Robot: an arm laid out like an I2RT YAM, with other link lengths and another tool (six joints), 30 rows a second.
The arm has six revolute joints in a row. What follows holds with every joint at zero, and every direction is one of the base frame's.
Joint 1 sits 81.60 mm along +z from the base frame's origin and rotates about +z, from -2.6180 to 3.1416 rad.
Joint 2 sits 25.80 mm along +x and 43.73 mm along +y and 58.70 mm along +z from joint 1 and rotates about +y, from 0.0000 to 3.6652 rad.
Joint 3 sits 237.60 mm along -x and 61.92 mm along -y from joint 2 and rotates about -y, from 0.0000 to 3.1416 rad.
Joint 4 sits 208.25 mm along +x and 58.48 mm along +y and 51.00 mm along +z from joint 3 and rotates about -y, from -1.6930 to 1.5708 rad.
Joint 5 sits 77.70 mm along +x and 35.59 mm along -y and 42.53 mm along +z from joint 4 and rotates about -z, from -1.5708 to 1.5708 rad.
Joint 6 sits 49.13 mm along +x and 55.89 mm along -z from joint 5 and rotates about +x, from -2.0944 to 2.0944 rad.
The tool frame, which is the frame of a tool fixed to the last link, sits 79.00 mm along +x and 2.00 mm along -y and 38.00 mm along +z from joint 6; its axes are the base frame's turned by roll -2.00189, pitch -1.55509 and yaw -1.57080 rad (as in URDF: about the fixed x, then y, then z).
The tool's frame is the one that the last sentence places.
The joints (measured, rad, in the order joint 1, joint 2, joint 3, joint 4, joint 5, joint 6), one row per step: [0.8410 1.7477 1.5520 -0.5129 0.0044 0.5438]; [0.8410 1.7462 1.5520 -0.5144 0.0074 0.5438]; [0.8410 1.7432 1.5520 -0.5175 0.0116 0.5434]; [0.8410 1.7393 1.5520 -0.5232 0.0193 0.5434]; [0.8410 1.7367 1.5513 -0.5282 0.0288 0.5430]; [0.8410 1.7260 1.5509 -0.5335 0.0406 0.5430]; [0.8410 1.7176 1.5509 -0.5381 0.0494 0.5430]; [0.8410 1.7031 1.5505 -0.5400 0.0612 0.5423]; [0.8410 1.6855 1.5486 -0.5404 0.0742 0.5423]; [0.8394 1.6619 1.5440 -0.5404 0.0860 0.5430]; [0.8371 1.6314 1.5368 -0.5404 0.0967 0.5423]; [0.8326 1.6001 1.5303 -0.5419 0.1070 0.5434]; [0.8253 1.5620 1.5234 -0.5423 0.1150 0.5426]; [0.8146 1.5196 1.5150 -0.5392 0.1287 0.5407]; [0.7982 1.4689 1.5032 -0.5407 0.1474 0.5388]
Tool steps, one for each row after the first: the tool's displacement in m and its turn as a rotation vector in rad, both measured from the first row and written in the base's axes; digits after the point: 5 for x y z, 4 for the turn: [0.00001 -0.00057 0.00043 -0.0013 -0.0015 -0.0023]; [-0.00014 -0.00152 0.00124 -0.0034 -0.0036 -0.0052]; [-0.00028 -0.00315 0.00205 -0.0081 -0.0062 -0.0110]; [-0.00017 -0.00483 0.00220 -0.0148 -0.0090 -0.0180]; [-0.00056 -0.00752 0.00585 -0.0161 -0.0180 -0.0270]; [-0.00095 -0.00963 0.00873 -0.0171 -0.0247 -0.0337]; [-0.00149 -0.01245 0.01450 -0.0133 -0.0388 -0.0425]; [-0.00228 -0.01579 0.02121 -0.0072 -0.0549 -0.0527]; [-0.00348 -0.02043 0.02931 0.0026 -0.0724 -0.0644]; [-0.00558 -0.02622 0.03907 0.0155 -0.0927 -0.0752]; [-0.00740 -0.03305 0.04893 0.0295 -0.1118 -0.0892]; [-0.00964 -0.04143 0.06124 0.0490 -0.1357 -0.1034]; [-0.01135 -0.05209 0.07506 0.0700 -0.1668 -0.1253]; [-0.01335 -0.06689 0.08947 0.0887 -0.2004 -0.1574]
